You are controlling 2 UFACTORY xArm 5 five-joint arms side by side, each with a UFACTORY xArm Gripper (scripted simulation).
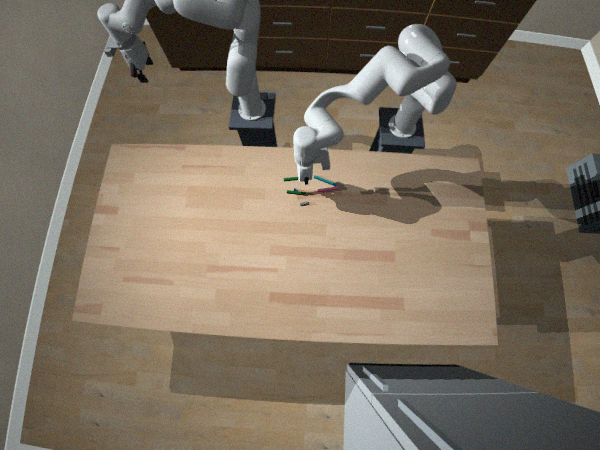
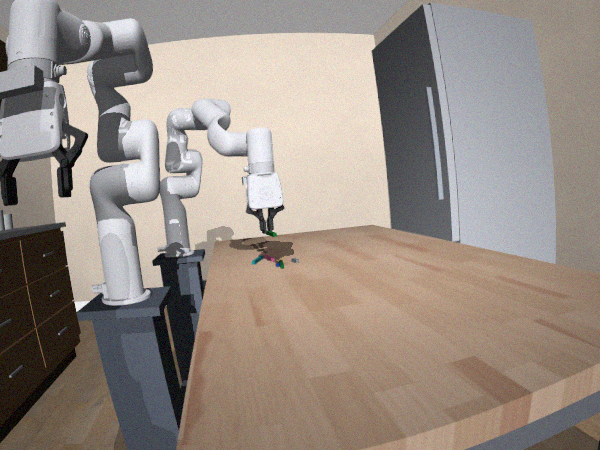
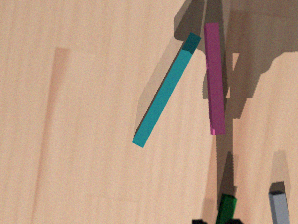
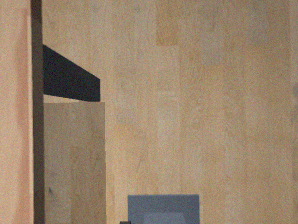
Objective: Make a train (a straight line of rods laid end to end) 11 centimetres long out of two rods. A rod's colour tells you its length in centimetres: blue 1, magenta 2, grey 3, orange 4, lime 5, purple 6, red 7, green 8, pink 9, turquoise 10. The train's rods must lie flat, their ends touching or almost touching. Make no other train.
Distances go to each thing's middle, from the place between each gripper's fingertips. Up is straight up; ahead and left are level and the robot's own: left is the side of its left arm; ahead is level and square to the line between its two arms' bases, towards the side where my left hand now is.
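The pink rod (image 3: pixel 211 30) is 11 cm below my left hand (image 2: pixel 267 233) and 10 cm to the left of it. As for the turquoise rod (image 3: pixel 173 77), my left hand is 4 cm past it, 8 cm to the right of it and 11 cm above it.
Counted from my right hand (image 2: pixel 37 201), the pink rod is 790 mm to the left, 330 mm ahead and 240 mm below. That same hand of mine, the right hand, is 770 mm to the right of the turquoise rod, 240 mm above it and 290 mm short of it.
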